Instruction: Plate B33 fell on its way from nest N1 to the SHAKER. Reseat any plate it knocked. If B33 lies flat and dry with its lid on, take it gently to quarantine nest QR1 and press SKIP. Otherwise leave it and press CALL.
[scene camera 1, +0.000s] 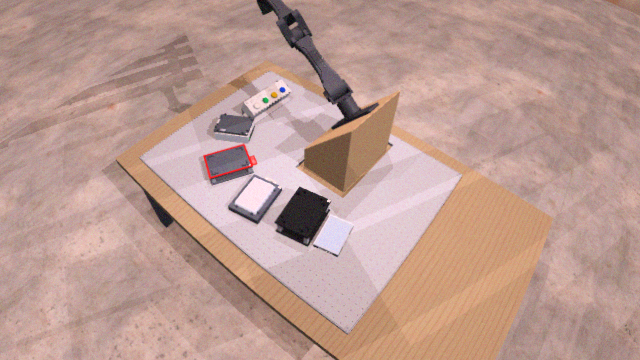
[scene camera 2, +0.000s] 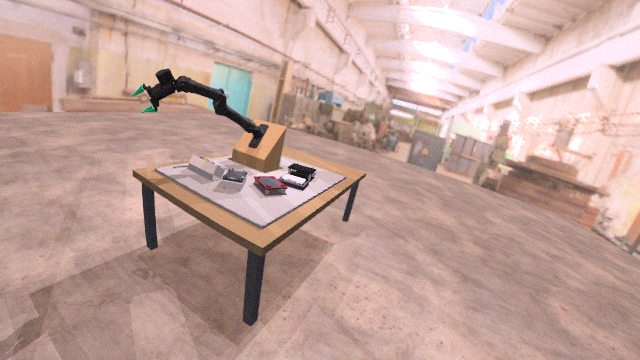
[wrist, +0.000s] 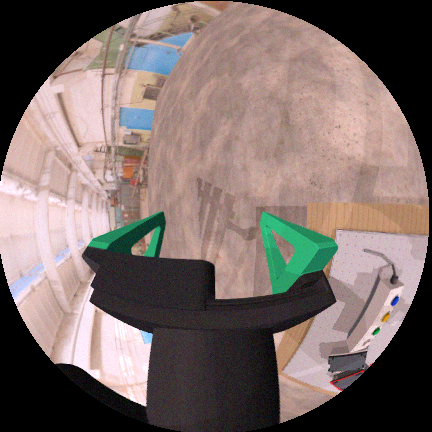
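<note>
My gripper is open and empty, high beyond the table edge near the button box. The white button box has blue, yellow, green and white buttons; their labels are unreadable. A pale plate lies apparently flat on the mat, beside a raised black nest. Its lid, any wetness and its label cannot be made out. Another white-topped plate sits on a dark low base. A red-rimmed nest and a grey-white device with dark top stand nearer the button box.
The wedge-shaped wooden arm mount stands on the perforated light mat, beside the row of nests. The wooden table extends past the mat. A cable runs from the button box.
</note>
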